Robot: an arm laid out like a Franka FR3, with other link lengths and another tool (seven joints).
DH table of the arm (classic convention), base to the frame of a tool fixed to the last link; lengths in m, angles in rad. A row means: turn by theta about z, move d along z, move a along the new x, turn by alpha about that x. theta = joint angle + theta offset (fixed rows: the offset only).
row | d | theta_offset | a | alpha
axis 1 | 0.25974 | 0.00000 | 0.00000 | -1.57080
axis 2 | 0.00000 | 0.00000 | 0.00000 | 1.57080
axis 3 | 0.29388 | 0.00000 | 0.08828 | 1.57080
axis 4 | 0.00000 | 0.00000 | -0.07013 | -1.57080
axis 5 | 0.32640 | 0.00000 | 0.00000 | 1.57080
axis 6 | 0.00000 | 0.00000 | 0.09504 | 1.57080
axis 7 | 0.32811 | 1.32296 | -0.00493 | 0.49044
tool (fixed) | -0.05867 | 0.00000 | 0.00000 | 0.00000
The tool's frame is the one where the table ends.
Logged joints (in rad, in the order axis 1, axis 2, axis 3, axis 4, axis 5, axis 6, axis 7), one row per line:
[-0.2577, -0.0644, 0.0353, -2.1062, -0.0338, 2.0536, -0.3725]
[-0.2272, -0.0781, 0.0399, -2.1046, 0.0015, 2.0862, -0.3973]
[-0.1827, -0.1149, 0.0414, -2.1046, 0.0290, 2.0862, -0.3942]
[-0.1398, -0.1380, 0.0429, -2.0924, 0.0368, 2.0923, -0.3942]
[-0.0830, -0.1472, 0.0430, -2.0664, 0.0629, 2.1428, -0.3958]
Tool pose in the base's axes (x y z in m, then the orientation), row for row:
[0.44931, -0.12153, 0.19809, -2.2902, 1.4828, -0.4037]
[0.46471, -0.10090, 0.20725, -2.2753, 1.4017, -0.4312]
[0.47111, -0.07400, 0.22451, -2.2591, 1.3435, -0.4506]
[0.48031, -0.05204, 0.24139, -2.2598, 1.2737, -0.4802]
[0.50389, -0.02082, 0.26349, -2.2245, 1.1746, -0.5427]
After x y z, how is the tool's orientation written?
As a rotation vector, in radians.
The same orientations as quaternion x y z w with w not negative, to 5 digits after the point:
[-0.81515, 0.52777, -0.14369, 0.19061]
[-0.82077, 0.50563, -0.15555, 0.21560]
[-0.82337, 0.48966, -0.16423, 0.23520]
[-0.82960, 0.46759, -0.17629, 0.24909]
[-0.82976, 0.43814, -0.20243, 0.28027]

